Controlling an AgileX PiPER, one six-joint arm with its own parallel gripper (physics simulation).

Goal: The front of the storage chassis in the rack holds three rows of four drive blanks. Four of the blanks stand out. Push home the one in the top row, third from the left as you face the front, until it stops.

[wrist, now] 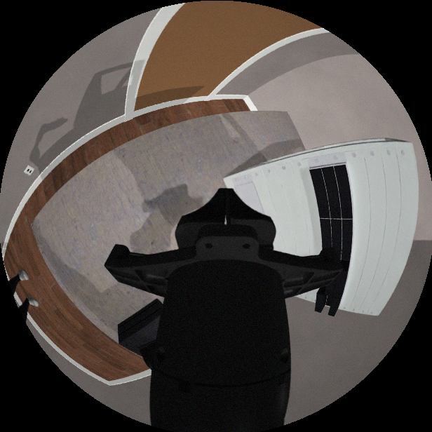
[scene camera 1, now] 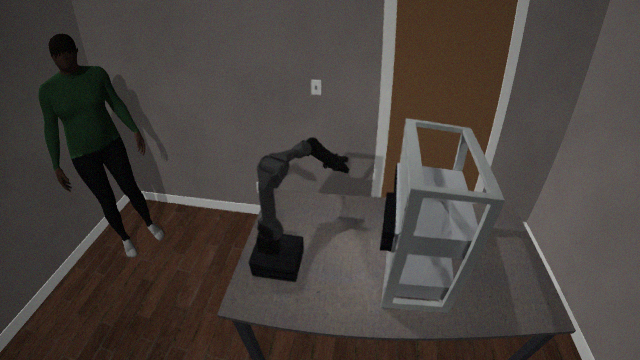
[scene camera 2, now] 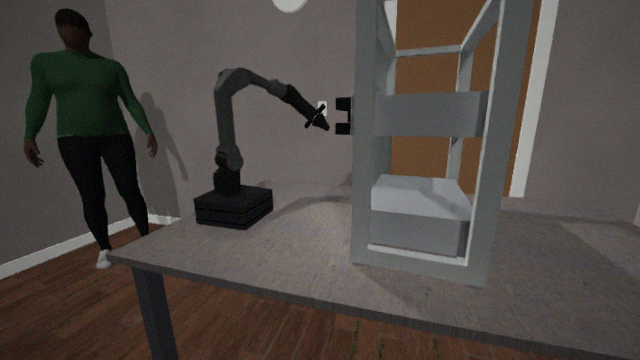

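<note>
My gripper (scene camera 1: pixel 346 168) (scene camera 2: pixel 327 127) (wrist: pixel 225 197) is shut and empty, its fingertips together. It hangs above the table, in front of the rack and apart from it, tilted downward. The rack (scene camera 1: pixel 411 160) (scene camera 2: pixel 364 165) is a pale grey open frame. The storage chassis (scene camera 2: pixel 430 115) sits at mid height in it. Its black drive blanks (scene camera 1: pixel 387 222) (wrist: pixel 335 195) face the arm. In scene camera 2, an upper blank (scene camera 2: pixel 343 104) and a lower blank (scene camera 2: pixel 343 129) stand out from the front. The wrist view shows the front obliquely, and a finger mount covers part of it. I cannot single out the top-row third blank.
A second pale box (scene camera 1: pixel 427 270) (scene camera 2: pixel 420 197) sits low in the rack. The arm's black base (scene camera 1: pixel 276 257) (scene camera 2: pixel 233 206) stands on the table (scene camera 1: pixel 340 310) (scene camera 2: pixel 300 270). A person in a green top (scene camera 1: pixel 82 110) (scene camera 2: pixel 90 95) stands at the left, beyond the table.
</note>
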